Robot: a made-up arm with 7 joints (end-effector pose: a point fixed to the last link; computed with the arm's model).
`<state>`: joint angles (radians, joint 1 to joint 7).
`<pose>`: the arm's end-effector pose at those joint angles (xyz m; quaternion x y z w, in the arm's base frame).
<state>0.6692 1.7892 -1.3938 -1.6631 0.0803 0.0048 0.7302</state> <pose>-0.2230 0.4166 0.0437 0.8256 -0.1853 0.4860 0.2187</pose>
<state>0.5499 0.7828 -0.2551 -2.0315 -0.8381 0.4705 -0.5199</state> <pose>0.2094 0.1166 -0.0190 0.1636 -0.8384 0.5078 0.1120</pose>
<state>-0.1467 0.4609 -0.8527 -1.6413 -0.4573 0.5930 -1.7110</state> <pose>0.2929 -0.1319 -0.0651 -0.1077 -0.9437 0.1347 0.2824</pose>
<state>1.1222 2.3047 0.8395 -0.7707 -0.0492 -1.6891 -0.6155</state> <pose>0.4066 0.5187 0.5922 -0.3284 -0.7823 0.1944 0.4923</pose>
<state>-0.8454 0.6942 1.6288 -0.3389 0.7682 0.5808 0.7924</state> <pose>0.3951 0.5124 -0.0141 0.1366 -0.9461 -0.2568 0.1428</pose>
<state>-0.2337 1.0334 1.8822 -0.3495 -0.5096 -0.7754 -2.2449</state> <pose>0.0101 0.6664 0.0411 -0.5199 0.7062 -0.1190 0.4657</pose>
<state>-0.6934 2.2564 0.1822 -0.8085 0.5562 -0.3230 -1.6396</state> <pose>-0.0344 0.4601 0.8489 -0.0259 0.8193 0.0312 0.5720</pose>
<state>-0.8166 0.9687 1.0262 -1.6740 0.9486 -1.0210 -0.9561</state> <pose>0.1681 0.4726 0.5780 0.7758 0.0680 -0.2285 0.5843</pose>
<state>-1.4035 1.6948 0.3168 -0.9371 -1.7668 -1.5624 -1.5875</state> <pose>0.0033 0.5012 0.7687 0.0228 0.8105 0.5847 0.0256</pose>
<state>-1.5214 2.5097 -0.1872 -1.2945 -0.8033 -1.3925 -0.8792</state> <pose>-0.2676 0.3176 0.7986 0.0333 0.9006 0.4242 0.0891</pose>
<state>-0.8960 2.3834 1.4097 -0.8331 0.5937 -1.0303 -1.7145</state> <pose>-0.4203 0.3574 0.7983 0.4149 0.1390 0.2904 0.8510</pose>
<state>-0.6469 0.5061 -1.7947 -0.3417 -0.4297 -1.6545 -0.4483</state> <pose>0.3756 0.2670 -0.1754 -0.2597 -0.3160 0.2921 0.8645</pose>
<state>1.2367 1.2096 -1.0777 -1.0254 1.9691 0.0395 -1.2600</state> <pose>-0.5227 0.3871 0.1238 0.9267 -0.1012 0.3430 0.1152</pose>
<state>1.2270 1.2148 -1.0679 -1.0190 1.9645 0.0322 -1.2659</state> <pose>-0.5166 0.3949 0.1208 0.9234 -0.1145 0.3479 0.1150</pose>
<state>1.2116 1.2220 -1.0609 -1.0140 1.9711 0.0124 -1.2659</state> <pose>-0.5087 0.4034 0.1164 0.9185 -0.1310 0.3576 0.1061</pose>
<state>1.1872 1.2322 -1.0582 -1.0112 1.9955 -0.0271 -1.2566</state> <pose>-0.4977 0.4130 0.1099 0.9106 -0.1524 0.3751 0.0833</pose>
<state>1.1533 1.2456 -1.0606 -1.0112 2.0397 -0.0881 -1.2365</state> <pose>-0.4836 0.4232 0.1013 0.8977 -0.1779 0.4006 0.0450</pose>
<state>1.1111 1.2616 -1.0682 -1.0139 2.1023 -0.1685 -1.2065</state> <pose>-0.4668 0.4333 0.0911 -0.8781 0.2055 -0.4319 0.0079</pose>
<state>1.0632 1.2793 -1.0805 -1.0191 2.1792 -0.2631 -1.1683</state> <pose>-0.4483 0.4426 0.0803 -0.8509 0.2323 -0.4657 0.0719</pose>
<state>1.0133 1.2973 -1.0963 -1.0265 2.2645 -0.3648 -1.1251</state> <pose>-0.4294 0.4501 0.0696 -0.8165 0.2556 -0.4979 0.1416</pose>
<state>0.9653 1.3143 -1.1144 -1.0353 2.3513 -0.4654 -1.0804</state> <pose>-0.4117 0.4554 0.0599 -0.7778 0.2736 -0.5251 0.2107</pose>
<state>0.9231 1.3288 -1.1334 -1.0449 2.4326 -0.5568 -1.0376</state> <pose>-0.3967 0.4583 0.0516 -0.7393 0.2855 -0.5452 0.2731</pose>
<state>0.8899 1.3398 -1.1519 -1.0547 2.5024 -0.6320 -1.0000</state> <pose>-0.3857 0.4588 0.0452 -0.7060 0.2916 -0.5580 0.3244</pose>
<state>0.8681 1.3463 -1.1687 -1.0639 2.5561 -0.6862 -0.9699</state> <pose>-0.3797 0.4570 0.0408 -0.6821 0.2927 -0.5641 0.3617</pose>
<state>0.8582 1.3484 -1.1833 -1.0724 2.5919 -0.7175 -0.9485</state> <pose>-0.3789 0.4532 0.0387 -0.6699 0.2896 -0.5653 0.3845</pose>
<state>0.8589 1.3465 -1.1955 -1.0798 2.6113 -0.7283 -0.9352</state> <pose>-0.3825 0.4479 0.0386 -0.6687 0.2832 -0.5629 0.3947</pose>
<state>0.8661 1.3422 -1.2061 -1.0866 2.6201 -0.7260 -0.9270</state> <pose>-0.3889 0.4417 0.0398 -0.6745 0.2747 -0.5585 0.3970</pose>
